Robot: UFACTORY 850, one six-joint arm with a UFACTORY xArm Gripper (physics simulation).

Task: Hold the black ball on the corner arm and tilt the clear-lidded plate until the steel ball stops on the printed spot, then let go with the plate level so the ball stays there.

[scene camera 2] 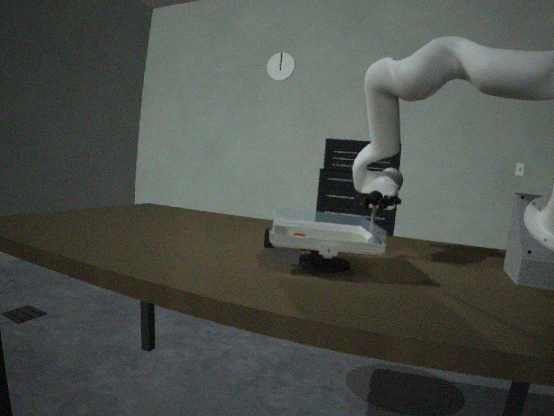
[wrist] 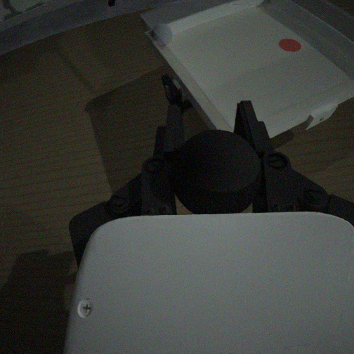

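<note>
The clear-lidded plate (scene camera 2: 325,244) (wrist: 231,65) is a shallow white tray on a dark pivot stand. Its printed spot (scene camera 2: 299,234) (wrist: 290,45) is red. The steel ball (wrist: 162,34) lies in a corner of the plate in the wrist view, against the walls and well away from the spot. I cannot make it out in the scene view. My gripper (scene camera 2: 382,201) (wrist: 208,120) is shut on the black ball (scene camera 2: 375,198) (wrist: 217,170), above the plate's right end in the scene view. The thin corner arm (scene camera 2: 373,218) runs down from the ball.
The pivot stand (scene camera 2: 325,263) stands on the brown wooden table (scene camera 2: 175,250). The grey robot base block (scene camera 2: 527,260) is at the right. A dark slatted panel (scene camera 2: 340,192) stands behind the plate.
</note>
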